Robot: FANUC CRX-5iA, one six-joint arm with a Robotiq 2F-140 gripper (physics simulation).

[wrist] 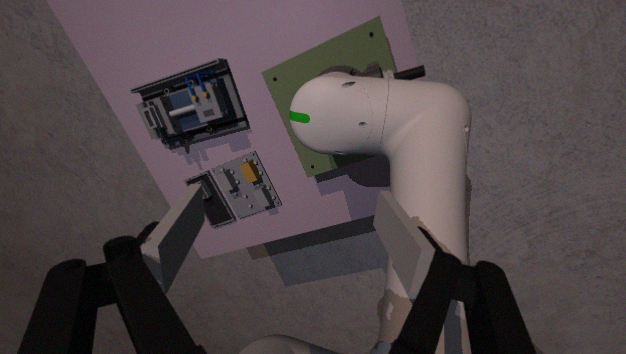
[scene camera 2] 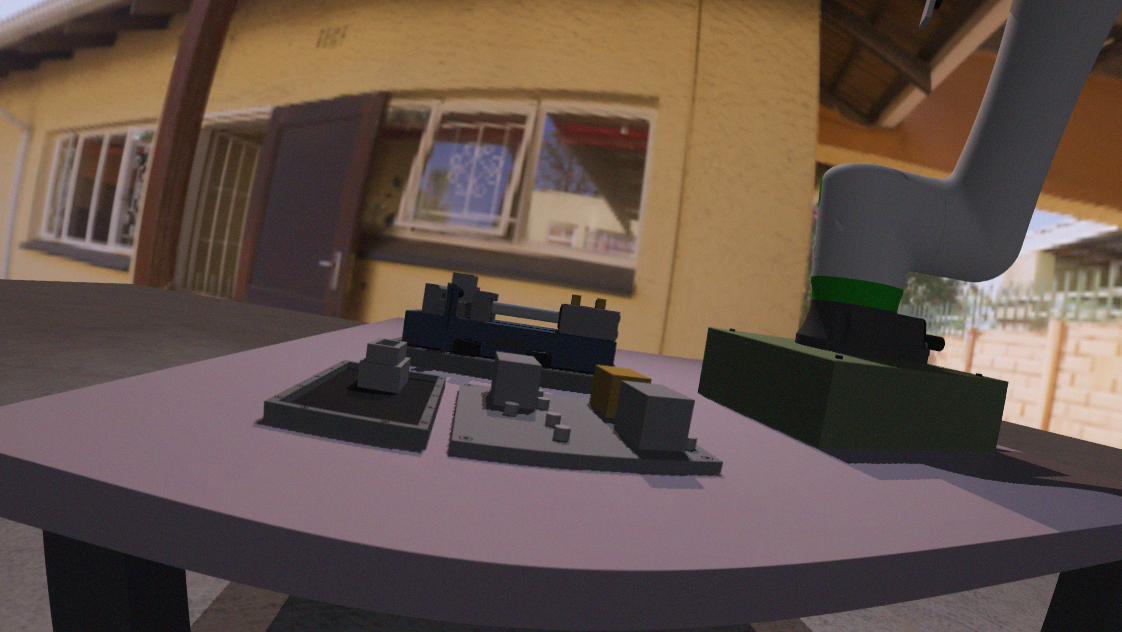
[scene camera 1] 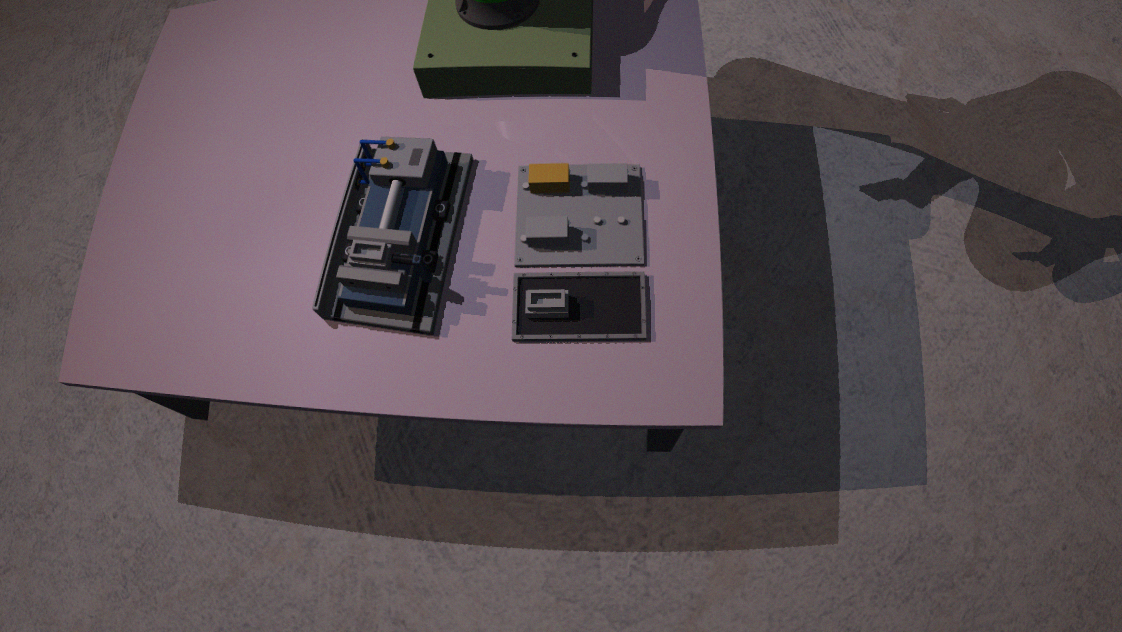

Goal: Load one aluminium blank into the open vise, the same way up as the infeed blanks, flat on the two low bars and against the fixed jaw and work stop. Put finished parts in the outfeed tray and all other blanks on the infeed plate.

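Places are measured from the arm's base along level axes (x down, y back, z left), in metres.
Where they show: gripper, fingertip midpoint: (wrist: 292,205) (scene camera 2: 879,6); arm's base, origin of the base link: (scene camera 2: 846,351) (scene camera 1: 497,0).
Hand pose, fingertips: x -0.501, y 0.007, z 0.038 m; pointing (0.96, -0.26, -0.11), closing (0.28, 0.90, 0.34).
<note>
Things, the pixels of their top centre, and the offset from my fingertips.
- vise, middle of its top: (scene camera 2: 516,294) (scene camera 1: 381,209) (wrist: 174,110) dx +0.493, dy -0.447, dz -0.122 m
- light grey part with a pocket, middle of its top: (scene camera 2: 466,274) (scene camera 1: 367,249) (wrist: 149,118) dx +0.477, dy -0.517, dz -0.121 m
- stepped grey part with a pocket, middle of its top: (scene camera 2: 388,342) (scene camera 1: 546,298) (wrist: 197,192) dx +0.551, dy -0.532, dz +0.133 m
- infeed plate, middle of its top: (scene camera 2: 568,417) (scene camera 1: 579,212) (wrist: 246,186) dx +0.584, dy -0.377, dz +0.156 m
- plain grey block, middle of its top: (scene camera 2: 656,389) (scene camera 1: 607,172) (wrist: 260,198) dx +0.548, dy -0.322, dz +0.192 m
- orange block, middle of its top: (scene camera 2: 622,371) (scene camera 1: 548,172) (wrist: 248,173) dx +0.548, dy -0.333, dz +0.105 m
My gripper (wrist: 292,205) is open and empty, high above the table; part of it shows at the top edge in scene camera 2. The vise (scene camera 1: 402,205) (scene camera 2: 510,337) (wrist: 182,107) holds a light grey part with a pocket (scene camera 1: 367,251) between its jaws. A stepped grey part with a pocket (scene camera 1: 547,300) (scene camera 2: 383,372) sits at the left in the outfeed tray (scene camera 1: 581,338) (scene camera 2: 345,427). The infeed plate (scene camera 1: 581,255) (scene camera 2: 486,427) carries one plain grey block (scene camera 1: 607,174) (scene camera 2: 655,416), another grey block (scene camera 1: 546,227) (scene camera 2: 516,380) and an orange block (scene camera 1: 548,174) (scene camera 2: 608,392) (wrist: 248,171).
The green robot base (scene camera 1: 502,47) (scene camera 2: 902,408) (wrist: 287,95) stands behind the vise and plate. Blue fittings (scene camera 1: 369,160) (wrist: 194,82) stick out at the vise's rear. Small pegs (scene camera 1: 597,220) stand on the infeed plate. The arm (scene camera 2: 926,219) (wrist: 430,165) rises from the base.
</note>
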